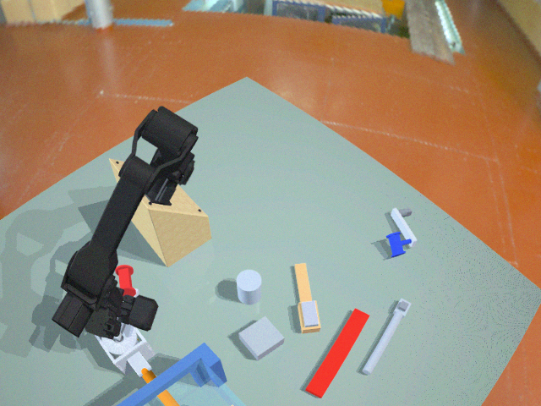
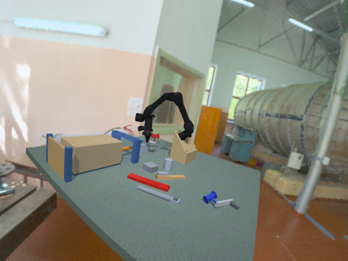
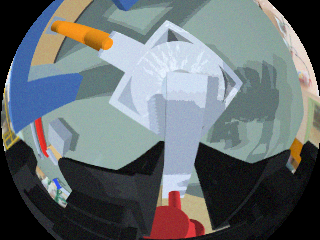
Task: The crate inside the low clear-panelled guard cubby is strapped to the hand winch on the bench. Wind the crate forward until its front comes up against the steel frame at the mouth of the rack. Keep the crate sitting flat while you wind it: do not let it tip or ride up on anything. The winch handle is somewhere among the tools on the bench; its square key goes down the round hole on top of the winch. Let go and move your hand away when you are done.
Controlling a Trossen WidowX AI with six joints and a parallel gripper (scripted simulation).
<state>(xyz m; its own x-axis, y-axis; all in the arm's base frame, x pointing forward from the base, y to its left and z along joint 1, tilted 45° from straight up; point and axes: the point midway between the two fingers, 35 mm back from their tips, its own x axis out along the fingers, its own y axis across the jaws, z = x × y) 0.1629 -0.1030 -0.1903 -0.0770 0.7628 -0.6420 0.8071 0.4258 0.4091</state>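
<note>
My gripper tip is now 5 cm below the red knob, 4 cm to the right of it and 3 cm past it. Round my gripper tip: pale grey winch (7 cm below, 5 cm to the right, 1 cm ahead); then winch handle (2 cm above, 1 cm to the left, 1 cm behind); then blue frame (19 cm ahead, 3 cm to the right, 1 cm above).
</note>
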